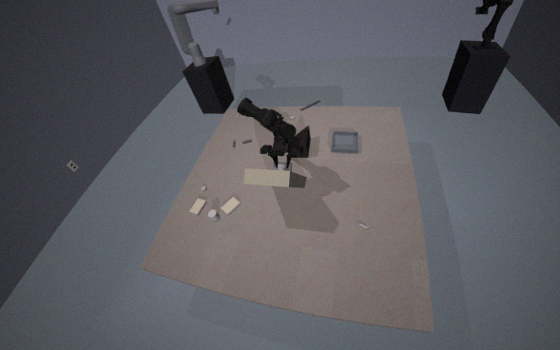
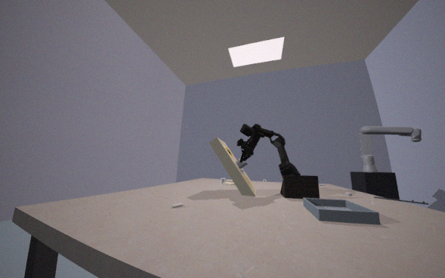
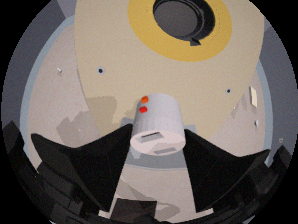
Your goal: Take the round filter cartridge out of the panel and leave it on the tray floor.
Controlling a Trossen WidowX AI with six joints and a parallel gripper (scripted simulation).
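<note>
Right now my gripper tip is 4 cm short of the service panel and 2 cm above it. Also, from my gripper tip: grey tray (37 cm behind, 25 cm to the left, 16 cm below); then round white cartridge (right at my gripper tip).
</note>
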